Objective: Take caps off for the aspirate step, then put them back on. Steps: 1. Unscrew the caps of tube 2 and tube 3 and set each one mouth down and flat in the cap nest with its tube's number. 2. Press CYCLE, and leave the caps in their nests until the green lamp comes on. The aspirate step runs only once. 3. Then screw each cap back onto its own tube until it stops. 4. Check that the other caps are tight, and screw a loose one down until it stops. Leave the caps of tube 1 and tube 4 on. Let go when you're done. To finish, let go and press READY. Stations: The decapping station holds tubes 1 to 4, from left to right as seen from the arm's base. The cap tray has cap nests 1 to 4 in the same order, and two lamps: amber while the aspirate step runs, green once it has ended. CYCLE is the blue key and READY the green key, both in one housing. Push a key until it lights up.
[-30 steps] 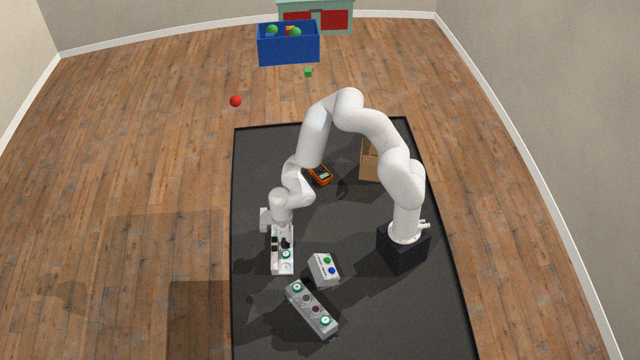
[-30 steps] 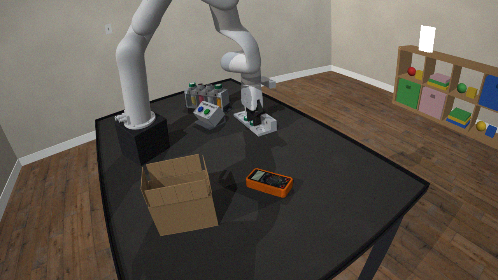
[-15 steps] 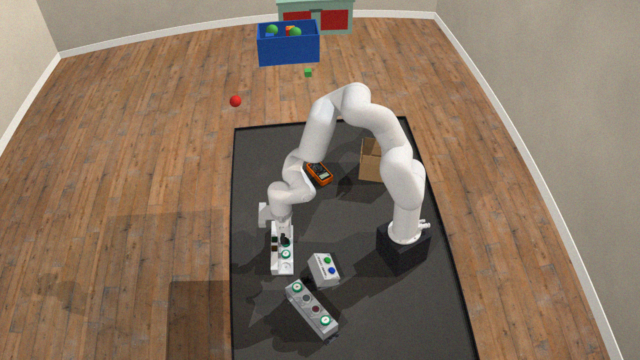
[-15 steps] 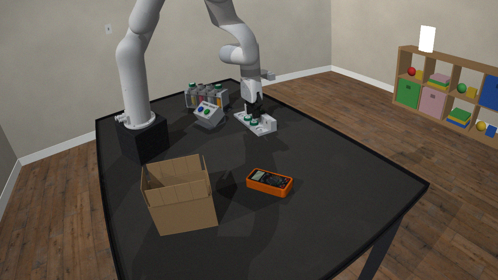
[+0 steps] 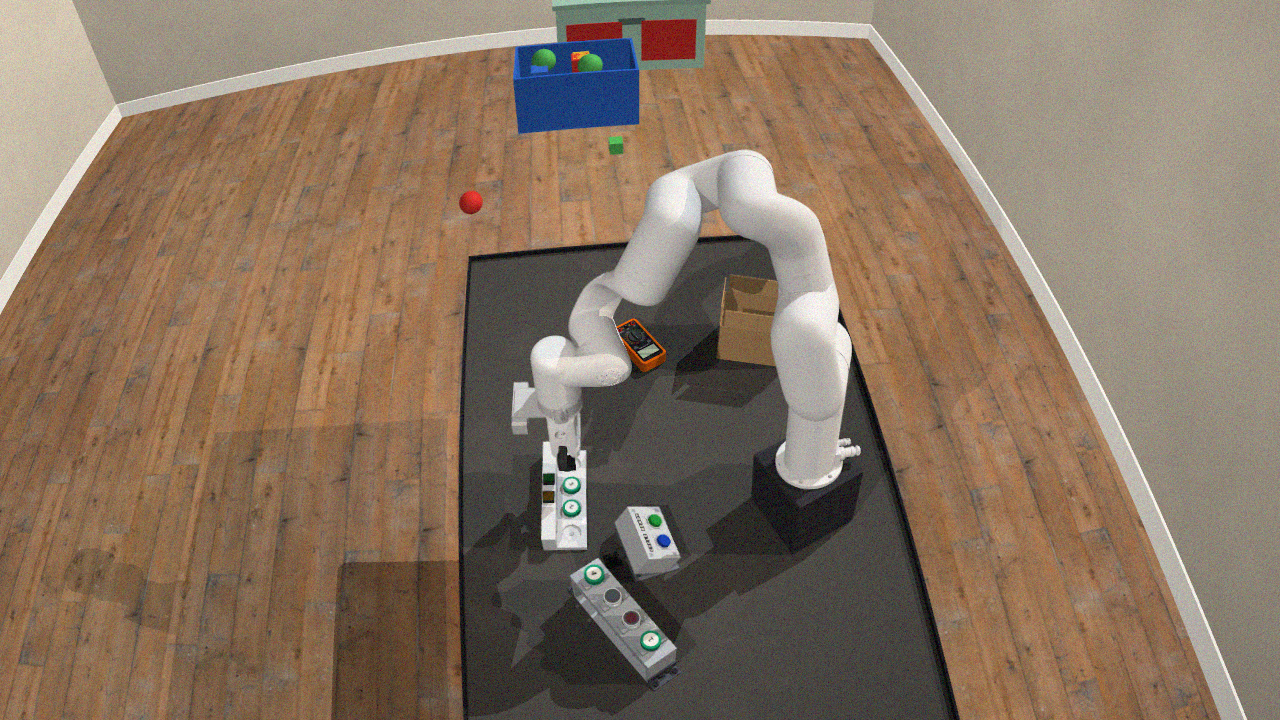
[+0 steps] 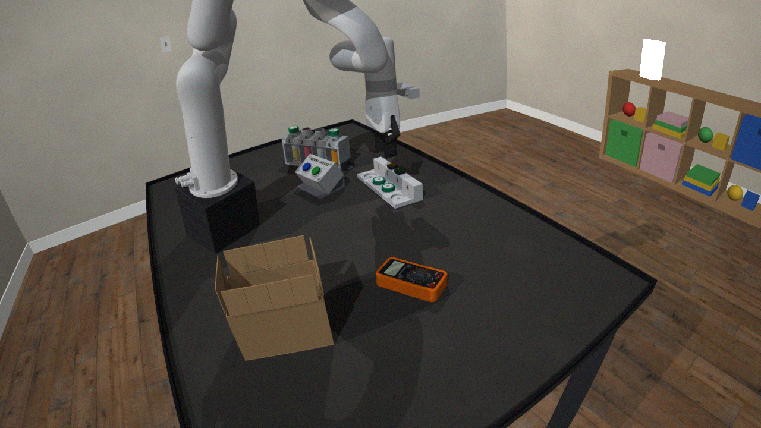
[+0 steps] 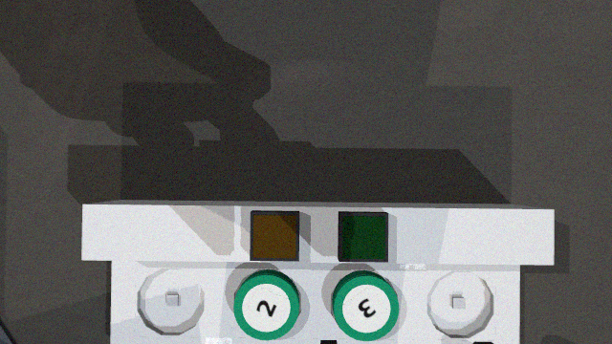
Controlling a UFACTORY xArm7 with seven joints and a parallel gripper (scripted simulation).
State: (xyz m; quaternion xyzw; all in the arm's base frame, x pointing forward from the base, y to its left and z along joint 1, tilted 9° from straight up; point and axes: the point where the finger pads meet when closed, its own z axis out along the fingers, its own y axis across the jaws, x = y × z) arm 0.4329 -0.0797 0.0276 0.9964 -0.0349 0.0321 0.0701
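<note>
My hand is 17 cm to the right of the blue key, 16 cm past it and 6 cm above it. The rest, counted from my hand: cap: 25 cm to the left, 3 cm behind, 1 cm below; green key: 15 cm behind, 12 cm to the left, 6 cm below; key housing: 15 cm to the left, 14 cm behind, 8 cm below.
</note>
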